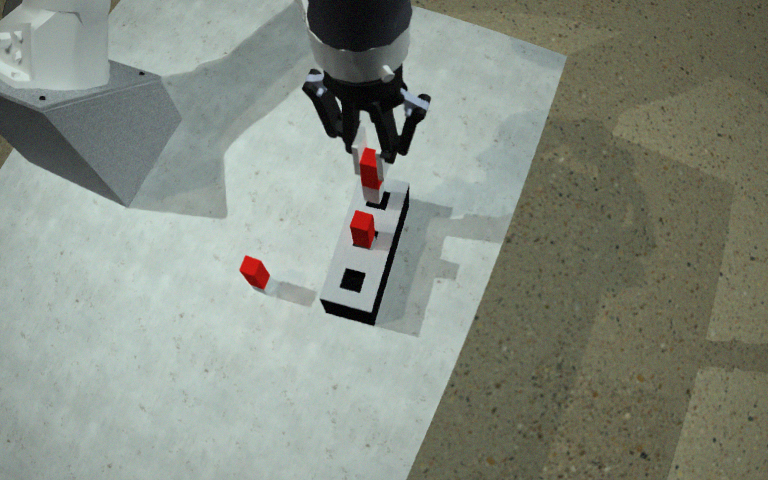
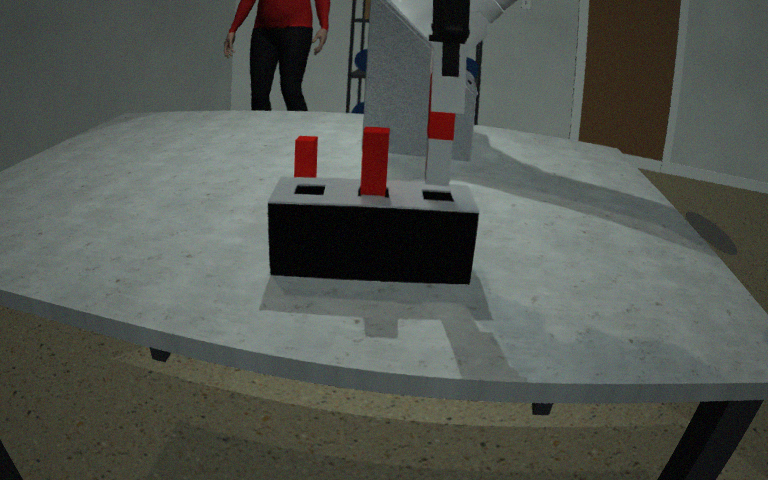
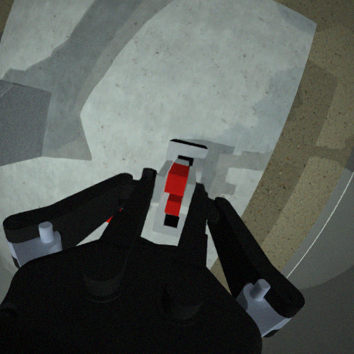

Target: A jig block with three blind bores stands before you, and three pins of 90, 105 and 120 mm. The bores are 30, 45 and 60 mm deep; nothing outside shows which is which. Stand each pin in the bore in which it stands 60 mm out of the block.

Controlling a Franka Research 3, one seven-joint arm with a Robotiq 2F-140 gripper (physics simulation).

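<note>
The jig block is pale on top with dark sides. My gripper is shut on an upright pin with a red band and white lower end. This held pin hangs just above the block, close to the end bore, its lower tip outside the bore. A second pin stands in the middle bore, red part showing. The other end bore is empty. A third pin stands upright on the table.
The robot's grey pedestal stands behind the block on the pale table. The table's edge runs beyond the block's far side from the pedestal. A person in red stands in the background.
</note>
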